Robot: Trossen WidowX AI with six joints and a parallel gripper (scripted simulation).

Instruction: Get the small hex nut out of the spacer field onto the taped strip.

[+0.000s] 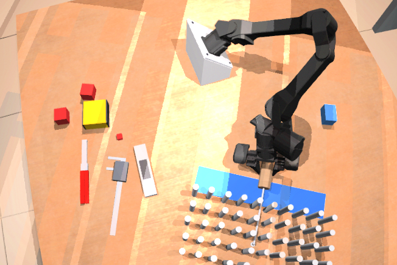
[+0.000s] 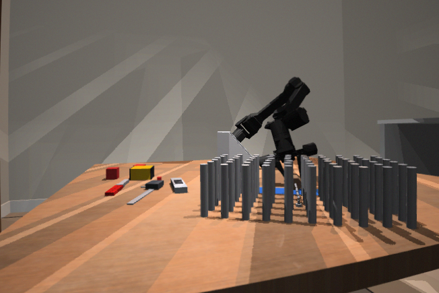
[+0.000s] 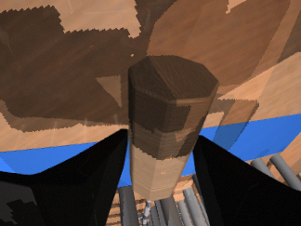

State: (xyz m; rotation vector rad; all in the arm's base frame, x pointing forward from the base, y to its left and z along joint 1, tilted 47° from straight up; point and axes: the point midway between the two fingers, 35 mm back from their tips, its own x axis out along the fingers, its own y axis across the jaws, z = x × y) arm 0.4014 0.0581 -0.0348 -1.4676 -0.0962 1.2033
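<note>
My gripper tip is 5 cm short of the blue taped strip, 3 cm to the left of it and 2 cm above it. From my gripper tip the other things lie so: light blue cube: 29 cm to the left, 9 cm behind; then hook tool: 9 cm ahead, 6 cm to the right; then red-handled tool: 51 cm to the right, 22 cm behind, 1 cm below.
</note>
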